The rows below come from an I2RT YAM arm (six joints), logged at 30 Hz.
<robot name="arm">
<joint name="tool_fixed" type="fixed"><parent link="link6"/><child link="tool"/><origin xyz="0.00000 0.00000 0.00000" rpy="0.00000 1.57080 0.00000"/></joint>
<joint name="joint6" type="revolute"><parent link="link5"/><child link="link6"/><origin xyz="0.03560 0.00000 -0.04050" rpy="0.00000 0.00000 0.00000"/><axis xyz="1 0 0"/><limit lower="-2.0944" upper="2.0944"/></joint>
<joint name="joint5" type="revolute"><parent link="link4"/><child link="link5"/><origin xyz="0.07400 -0.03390 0.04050" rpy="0.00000 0.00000 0.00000"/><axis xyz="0 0 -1"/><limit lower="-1.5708" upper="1.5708"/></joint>
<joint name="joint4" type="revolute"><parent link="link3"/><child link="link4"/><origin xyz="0.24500 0.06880 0.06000" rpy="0.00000 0.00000 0.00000"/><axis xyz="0 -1 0"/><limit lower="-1.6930" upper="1.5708"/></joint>
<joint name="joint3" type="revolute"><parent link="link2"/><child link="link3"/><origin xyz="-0.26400 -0.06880 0.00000" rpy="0.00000 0.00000 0.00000"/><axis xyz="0 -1 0"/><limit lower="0.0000" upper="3.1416"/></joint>
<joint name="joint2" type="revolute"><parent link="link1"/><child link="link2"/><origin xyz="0.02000 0.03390 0.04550" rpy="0.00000 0.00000 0.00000"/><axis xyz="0 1 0"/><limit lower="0.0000" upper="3.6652"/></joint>
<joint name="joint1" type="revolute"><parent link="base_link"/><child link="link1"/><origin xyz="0.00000 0.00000 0.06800" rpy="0.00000 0.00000 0.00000"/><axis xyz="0 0 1"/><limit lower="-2.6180" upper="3.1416"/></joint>
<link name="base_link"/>
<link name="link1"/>
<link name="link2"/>
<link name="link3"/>
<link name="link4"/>
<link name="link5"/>
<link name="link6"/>
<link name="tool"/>
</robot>
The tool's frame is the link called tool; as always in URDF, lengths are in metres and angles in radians.
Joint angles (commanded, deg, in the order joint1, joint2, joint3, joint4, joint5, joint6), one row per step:
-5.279 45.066 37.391 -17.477 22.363 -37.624
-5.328 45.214 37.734 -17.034 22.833 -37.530
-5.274 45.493 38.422 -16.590 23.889 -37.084
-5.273 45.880 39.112 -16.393 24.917 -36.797
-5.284 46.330 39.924 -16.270 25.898 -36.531
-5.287 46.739 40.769 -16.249 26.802 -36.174
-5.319 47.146 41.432 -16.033 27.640 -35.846
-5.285 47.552 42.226 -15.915 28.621 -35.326
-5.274 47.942 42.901 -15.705 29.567 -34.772
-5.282 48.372 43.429 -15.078 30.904 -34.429
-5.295 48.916 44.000 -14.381 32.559 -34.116
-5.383 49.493 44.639 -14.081 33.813 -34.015
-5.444 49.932 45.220 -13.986 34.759 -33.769
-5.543 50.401 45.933 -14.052 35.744 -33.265
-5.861 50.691 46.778 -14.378 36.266 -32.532
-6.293 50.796 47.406 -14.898 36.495 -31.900
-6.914 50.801 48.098 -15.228 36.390 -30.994
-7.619 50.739 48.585 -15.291 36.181 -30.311
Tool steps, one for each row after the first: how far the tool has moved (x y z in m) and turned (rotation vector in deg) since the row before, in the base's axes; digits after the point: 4 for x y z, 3 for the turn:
0.0007 -0.0005 0.0025 -0.180 -0.660 -0.512
0.0011 -0.0005 0.0042 -0.152 -1.020 -1.077
0.0012 -0.0007 0.0035 -0.225 -0.600 -1.046
0.0013 -0.0007 0.0039 -0.215 -0.582 -1.008
0.0012 -0.0006 0.0041 -0.106 -0.608 -0.961
0.0013 -0.0007 0.0033 -0.101 -0.615 -0.918
0.0012 -0.0005 0.0039 -0.002 -0.754 -1.047
0.0012 -0.0006 0.0034 0.042 -0.772 -1.046
0.0014 -0.0009 0.0031 -0.270 -0.877 -1.365
0.0017 -0.0011 0.0032 -0.387 -0.857 -1.661
0.0017 -0.0011 0.0028 -0.368 -0.385 -1.301
0.0012 -0.0008 0.0024 -0.148 -0.363 -1.022
0.0011 -0.0010 0.0029 0.031 -0.474 -1.164
0.0003 -0.0014 0.0037 0.330 -0.696 -1.001
-0.0004 -0.0016 0.0026 0.369 -0.419 -0.809
-0.0008 -0.0020 0.0036 0.618 -0.973 -0.748
-0.0009 -0.0022 0.0030 0.471 -0.957 -0.673

